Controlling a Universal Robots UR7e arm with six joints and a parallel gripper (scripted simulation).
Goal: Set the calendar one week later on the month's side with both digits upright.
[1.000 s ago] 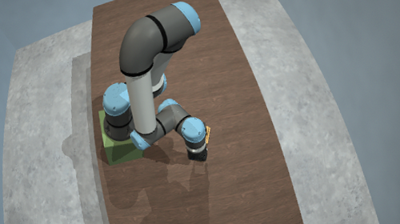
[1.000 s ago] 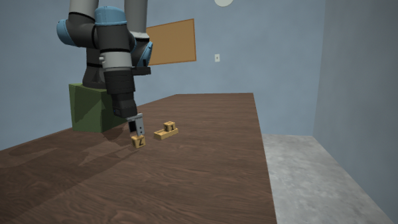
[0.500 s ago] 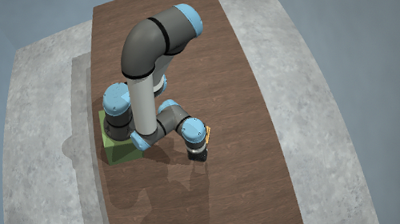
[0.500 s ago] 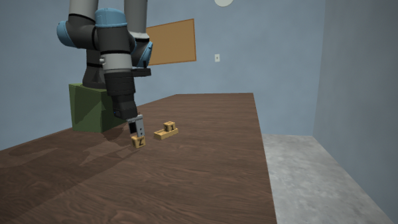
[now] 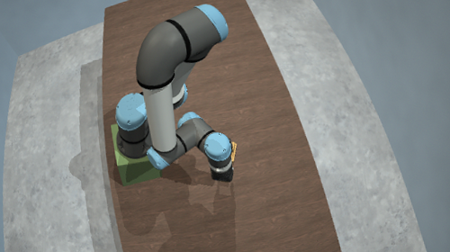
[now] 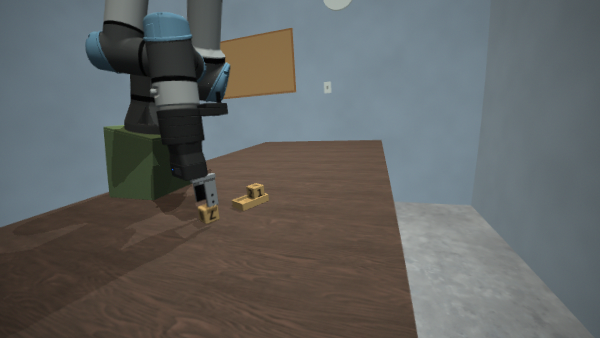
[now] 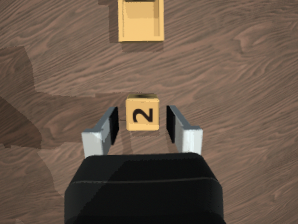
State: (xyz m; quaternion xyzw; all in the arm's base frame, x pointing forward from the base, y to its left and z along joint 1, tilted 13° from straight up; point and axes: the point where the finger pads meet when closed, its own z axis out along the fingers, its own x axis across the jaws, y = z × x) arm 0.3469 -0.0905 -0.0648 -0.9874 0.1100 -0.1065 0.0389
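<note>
Now: the wooden cube 30 mm ahead of my hand, 120 mm to the left of it and 30 mm below it. The rest, counted from my hand: wooden calendar tray: 20 mm ahead, 110 mm to the left, 50 mm below.
</note>
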